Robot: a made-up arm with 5 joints.
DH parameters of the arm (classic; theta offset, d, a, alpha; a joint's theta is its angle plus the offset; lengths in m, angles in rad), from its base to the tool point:
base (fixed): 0 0 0.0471 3.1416
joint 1: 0 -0.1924 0.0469 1.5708
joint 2: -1.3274 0 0.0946 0
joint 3: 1.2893 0 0.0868 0
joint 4: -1.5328 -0.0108 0 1.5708
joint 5: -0.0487 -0.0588 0 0
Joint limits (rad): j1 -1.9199..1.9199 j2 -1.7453..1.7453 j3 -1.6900..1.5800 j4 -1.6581..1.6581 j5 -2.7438..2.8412
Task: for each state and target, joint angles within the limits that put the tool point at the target. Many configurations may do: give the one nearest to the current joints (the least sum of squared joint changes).
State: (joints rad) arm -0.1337 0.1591 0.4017 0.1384 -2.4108
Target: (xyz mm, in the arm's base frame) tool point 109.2 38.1 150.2
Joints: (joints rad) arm -0.6991 0.0693 1.2198 0.8419 -2.4108
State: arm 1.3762 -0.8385 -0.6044 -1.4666 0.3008
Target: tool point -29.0 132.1 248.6
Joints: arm 1.1191 -1.4500 -0.9136 -1.4373 0.3008
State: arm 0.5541 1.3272 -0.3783 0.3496 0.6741
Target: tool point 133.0 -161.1 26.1
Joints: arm 1.0217 1.6448 -0.4736 0.2514 0.6741
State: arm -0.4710 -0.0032 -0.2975 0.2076 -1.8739
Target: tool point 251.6 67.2 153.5
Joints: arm -0.3677 0.5779 0.1125 0.3479 -1.8739
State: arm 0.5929 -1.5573 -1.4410 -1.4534 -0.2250
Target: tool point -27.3 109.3 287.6
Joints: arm 1.0549 -1.0797 -1.2010 -1.4330 -0.2250
